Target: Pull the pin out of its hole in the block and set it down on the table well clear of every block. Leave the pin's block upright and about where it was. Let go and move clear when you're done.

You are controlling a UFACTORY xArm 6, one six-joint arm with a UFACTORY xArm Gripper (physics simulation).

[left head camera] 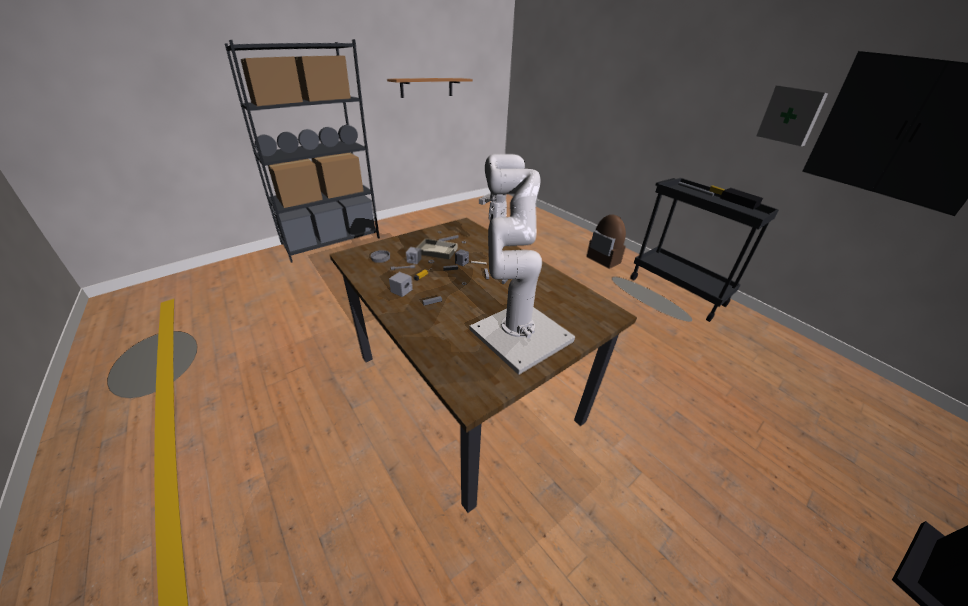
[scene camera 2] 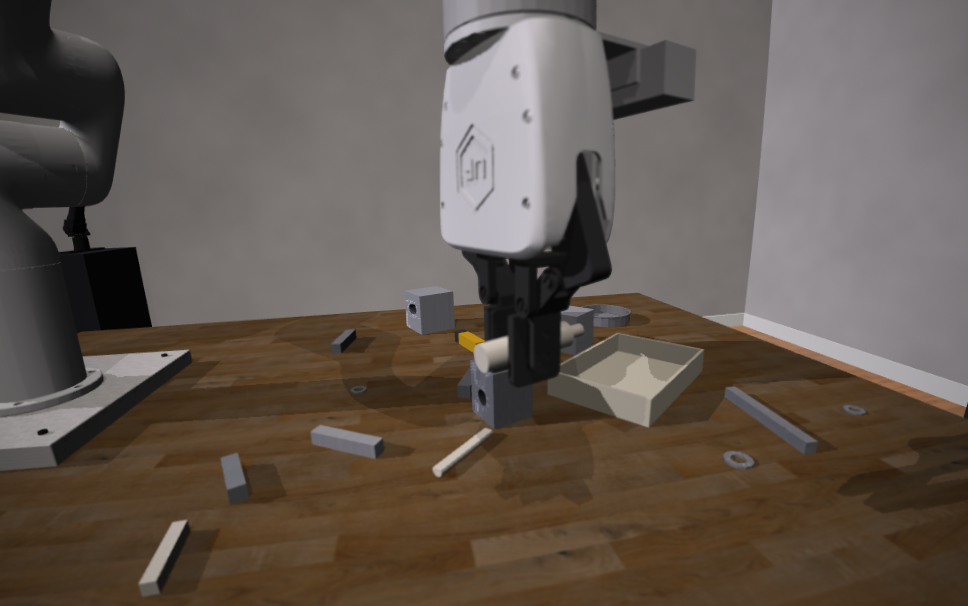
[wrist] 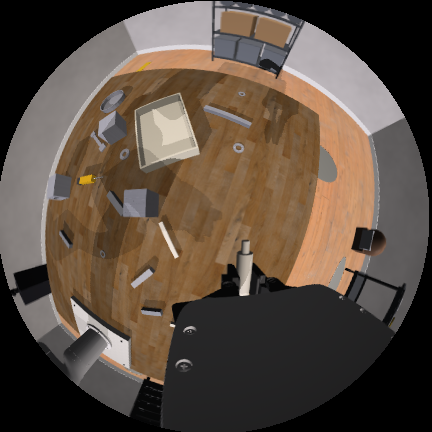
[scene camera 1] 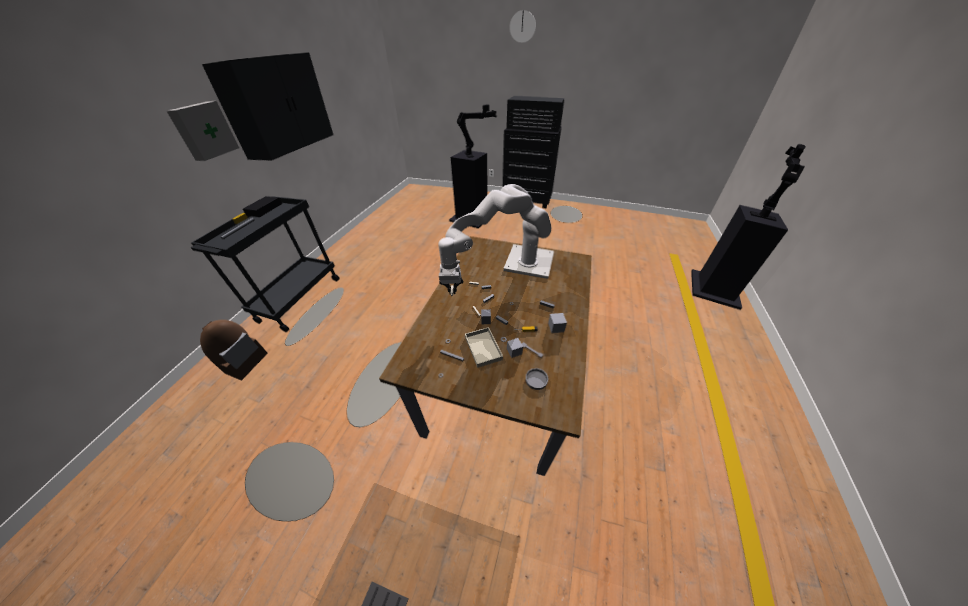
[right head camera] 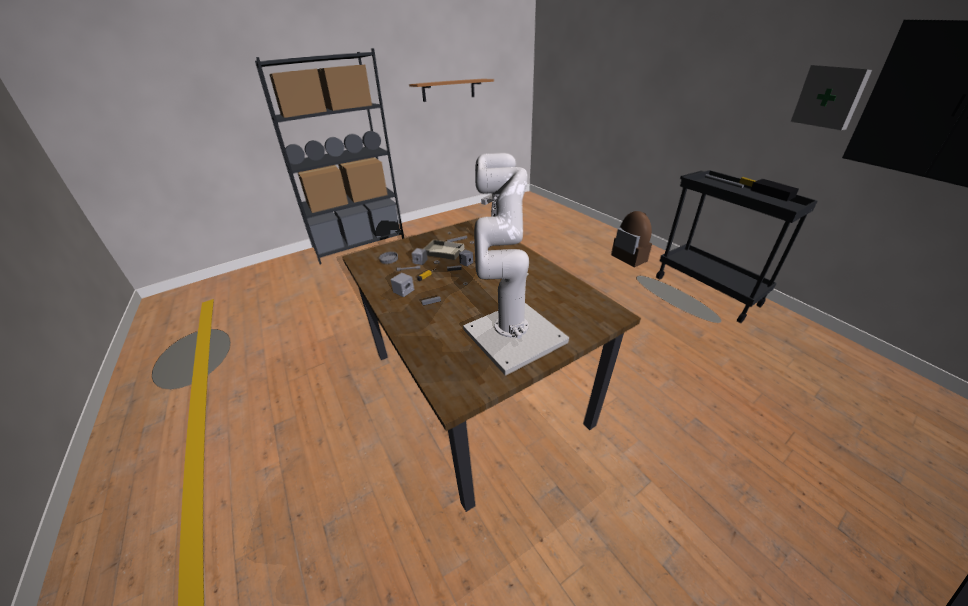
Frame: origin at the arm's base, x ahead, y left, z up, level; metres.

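Where they show: gripper, fingertip midpoint: [scene camera 2: 522, 373] [wrist: 239, 274] [scene camera 1: 452, 292]; arm's base, origin of the base link: [left head camera: 517, 326] [scene camera 2: 40, 393] [wrist: 98, 336] [scene camera 1: 528, 261] [right head camera: 511, 326].
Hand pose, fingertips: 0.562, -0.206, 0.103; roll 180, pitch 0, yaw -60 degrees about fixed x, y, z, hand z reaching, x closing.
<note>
Things, the pixels of their top centre, and the offset from my fingertips, as dx, dy, dz. Level surfaces: height alone.
- cream stepped pin, middle of its top: [scene camera 2: 533, 327] [wrist: 245, 277] +0.007, +0.004, +0.027
- table, its level: dz -0.127
- grey block, middle of its top: [scene camera 2: 501, 362] [wrist: 133, 202] [left head camera: 461, 252] [right head camera: 465, 252] [scene camera 1: 485, 312] -0.005, +0.189, -0.067
- cream tray, middle of its top: [scene camera 2: 630, 359] [wrist: 160, 123] [scene camera 1: 483, 344] [left head camera: 436, 246] [right head camera: 443, 246] +0.160, +0.259, -0.096
- cream stick, middle of its top: [scene camera 2: 464, 447] [wrist: 167, 239] -0.043, +0.113, -0.119
- yellow screwdriver, middle of its top: [scene camera 2: 475, 339] [wrist: 87, 178] [left head camera: 423, 271] [right head camera: 427, 272] [scene camera 1: 525, 328] -0.037, +0.397, -0.109
- round dish, middle of its top: [scene camera 2: 604, 310] [wrist: 110, 99] [scene camera 1: 537, 377] [left head camera: 380, 254] [right head camera: 388, 256] +0.208, +0.545, -0.107
The cream stepped pin [scene camera 2: 492, 355] [wrist: 245, 265] is level between the fingers of my gripper [scene camera 2: 532, 350] [wrist: 239, 274] [scene camera 1: 451, 288], which is shut on it and holds it above the table [scene camera 2: 400, 528] [scene camera 1: 492, 257], clear of any hole. In the wrist view the pin's thin end points away from the gripper. A grey block [scene camera 2: 502, 400] [wrist: 141, 203] [scene camera 1: 485, 316] with an empty round hole stands upright on the table, apart from the pin. Two more grey blocks stand upright: one [scene camera 2: 430, 310] [wrist: 59, 187] [scene camera 1: 557, 323] shows a hole, the other [wrist: 112, 127] [scene camera 1: 515, 348] stands near the tray.
A cream tray [scene camera 2: 607, 402] [wrist: 195, 151] stands beyond the nearest block. A cream stick [scene camera 2: 462, 452] [wrist: 168, 240] lies beside that block. Grey bars [scene camera 2: 347, 441] [scene camera 2: 234, 477] [scene camera 2: 770, 420], washers [scene camera 2: 738, 459] [wrist: 124, 154], a yellow screwdriver [scene camera 1: 528, 328] [wrist: 86, 179] and a round dish [scene camera 1: 536, 378] are around.
</note>
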